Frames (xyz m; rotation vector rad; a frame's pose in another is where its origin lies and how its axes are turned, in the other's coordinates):
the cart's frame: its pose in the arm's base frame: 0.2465 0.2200 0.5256 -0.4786 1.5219 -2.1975
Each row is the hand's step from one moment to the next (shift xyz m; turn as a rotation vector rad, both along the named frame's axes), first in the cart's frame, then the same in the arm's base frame.
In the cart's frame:
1: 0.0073 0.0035 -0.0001 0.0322 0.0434 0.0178
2: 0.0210 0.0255 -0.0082 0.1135 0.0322 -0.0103
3: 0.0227 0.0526 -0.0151 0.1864 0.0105 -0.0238
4: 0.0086 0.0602 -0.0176 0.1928 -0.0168 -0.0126
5: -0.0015 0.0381 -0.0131 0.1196 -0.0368 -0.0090
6: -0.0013 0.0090 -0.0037 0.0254 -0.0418 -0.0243
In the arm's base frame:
1: -0.0058 -0.0048 -0.0030 -0.0121 -0.0444 -0.0334
2: -0.0183 -0.0124 -0.0259 -0.0971 -0.0612 -0.0291
3: -0.0193 -0.0162 -0.0536 -0.1691 -0.0819 -0.0103
4: -0.0074 -0.0092 -0.0622 -0.1729 -0.0856 0.0194
5: 0.0002 -0.0006 -0.0403 -0.1117 -0.0440 0.0364
6: 0.0006 0.0008 -0.0098 -0.0400 0.0190 0.0320

